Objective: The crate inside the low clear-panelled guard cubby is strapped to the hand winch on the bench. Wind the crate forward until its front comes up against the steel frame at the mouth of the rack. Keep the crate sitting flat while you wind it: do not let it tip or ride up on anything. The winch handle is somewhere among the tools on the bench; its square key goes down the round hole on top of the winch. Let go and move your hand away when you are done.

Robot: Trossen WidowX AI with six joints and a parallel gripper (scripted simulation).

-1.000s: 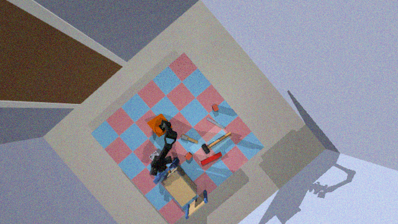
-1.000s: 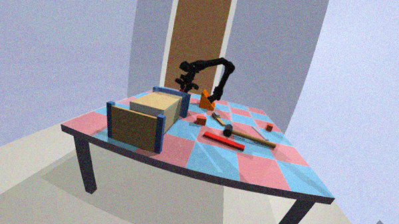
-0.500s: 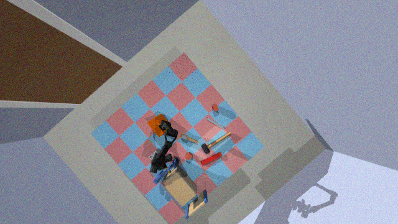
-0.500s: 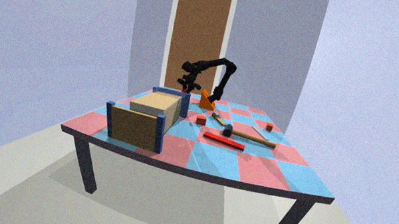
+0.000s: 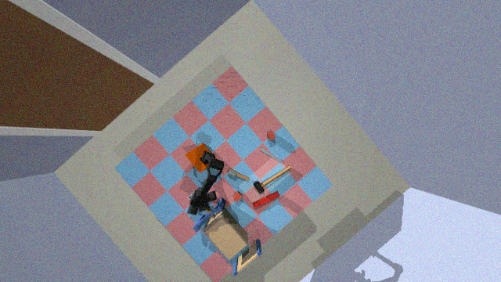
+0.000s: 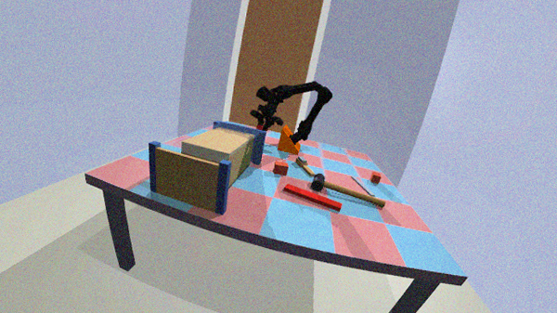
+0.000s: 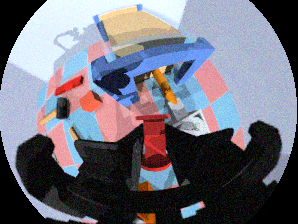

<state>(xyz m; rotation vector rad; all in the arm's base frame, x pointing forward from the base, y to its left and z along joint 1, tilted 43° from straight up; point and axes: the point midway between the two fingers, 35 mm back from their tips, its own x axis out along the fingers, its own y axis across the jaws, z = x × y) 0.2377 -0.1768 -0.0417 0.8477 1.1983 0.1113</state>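
Right now my gripper tip is 100 mm above the winch, 90 mm to the left of it and 80 mm past it. Also, from my gripper tip: dark red knob: 10 mm to the left, 10 mm behind; blue steel frame: 100 mm ahead, 80 mm to the right, 30 mm below; brush: 270 mm to the left, 110 mm below, 10 mm ahead.
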